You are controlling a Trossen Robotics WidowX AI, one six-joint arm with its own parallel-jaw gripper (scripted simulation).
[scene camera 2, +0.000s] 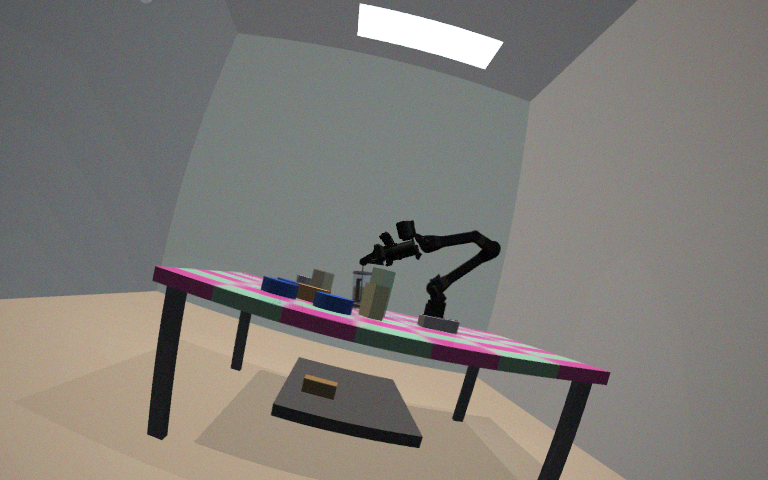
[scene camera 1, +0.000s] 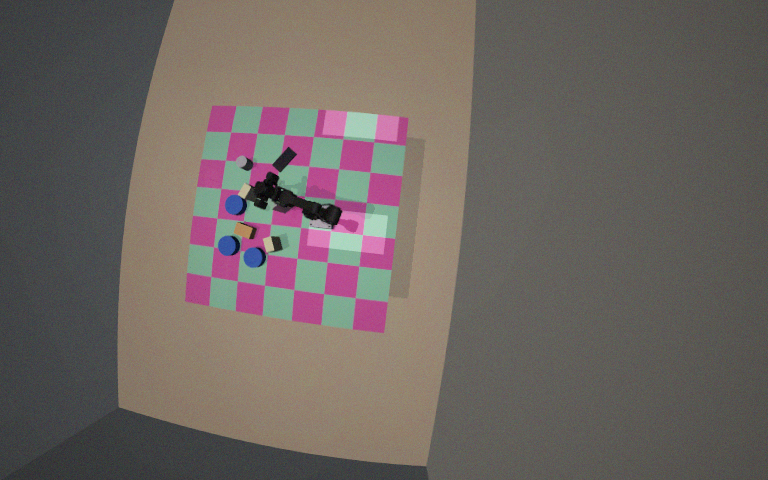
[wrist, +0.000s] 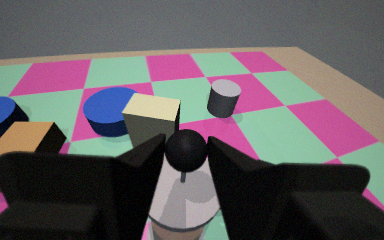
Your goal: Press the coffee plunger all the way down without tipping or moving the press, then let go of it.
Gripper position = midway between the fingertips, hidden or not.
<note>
I see my gripper (scene camera 2: 361, 260), a grey cylinder (wrist: 224, 94), a blue disc (wrist: 103, 110) and a dark platform (scene camera 2: 365, 406).
My gripper also shows in the wrist view (wrist: 186, 140).
</note>
